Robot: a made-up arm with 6 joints.
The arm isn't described. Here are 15 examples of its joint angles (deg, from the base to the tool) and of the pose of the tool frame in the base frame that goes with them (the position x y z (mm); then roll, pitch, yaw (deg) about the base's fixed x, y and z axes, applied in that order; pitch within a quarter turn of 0, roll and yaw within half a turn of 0).
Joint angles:
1: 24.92 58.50 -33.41 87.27 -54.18 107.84
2: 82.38 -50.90 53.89 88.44 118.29 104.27
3: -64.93 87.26 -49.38 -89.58 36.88 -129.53
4: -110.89 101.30 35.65 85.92 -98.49 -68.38
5: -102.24 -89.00 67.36 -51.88 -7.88 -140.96
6: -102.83 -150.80 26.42 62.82 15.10 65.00
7: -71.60 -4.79 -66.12 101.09 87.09 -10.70
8: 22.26 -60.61 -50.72 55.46 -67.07 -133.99
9: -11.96 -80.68 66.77 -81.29 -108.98 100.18
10: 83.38 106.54 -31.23 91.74 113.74 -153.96
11: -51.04 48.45 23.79 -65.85 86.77 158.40
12: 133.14 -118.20 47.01 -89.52 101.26 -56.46
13: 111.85 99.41 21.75 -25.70 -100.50 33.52
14: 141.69 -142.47 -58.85 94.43 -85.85 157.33
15: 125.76 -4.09 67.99 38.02 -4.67 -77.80
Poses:
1: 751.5 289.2 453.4 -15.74 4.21 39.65
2: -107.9 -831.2 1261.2 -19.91 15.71 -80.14
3: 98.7 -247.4 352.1 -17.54 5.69 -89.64
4: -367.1 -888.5 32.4 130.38 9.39 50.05
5: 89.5 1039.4 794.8 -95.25 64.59 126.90
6: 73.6 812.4 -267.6 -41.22 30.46 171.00
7: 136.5 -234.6 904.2 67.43 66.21 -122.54
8: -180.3 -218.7 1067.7 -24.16 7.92 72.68
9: -860.1 146.7 934.8 142.29 -60.00 -52.65
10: 71.2 524.6 -167.1 170.29 -48.05 23.53
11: 429.8 -687.8 583.4 146.26 3.70 130.53
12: 705.8 -665.8 405.0 108.35 44.90 -57.60
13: -76.0 694.8 -18.9 -71.11 -54.85 17.93
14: 539.9 -383.3 298.8 163.43 -62.33 -81.02
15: 171.3 56.1 1574.2 -124.80 25.02 176.79
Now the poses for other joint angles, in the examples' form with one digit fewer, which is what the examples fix.
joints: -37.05 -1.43 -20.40 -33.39 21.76 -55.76
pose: 178 -317 974 -53.8 -2.7 53.8
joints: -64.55 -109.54 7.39 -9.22 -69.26 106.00
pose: -514 650 579 175.6 -1.7 -162.5
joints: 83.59 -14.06 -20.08 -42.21 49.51 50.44
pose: 184 223 995 -128.6 72.5 64.7
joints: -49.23 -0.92 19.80 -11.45 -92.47 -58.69
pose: 115 -377 1266 14.3 -13.5 73.9
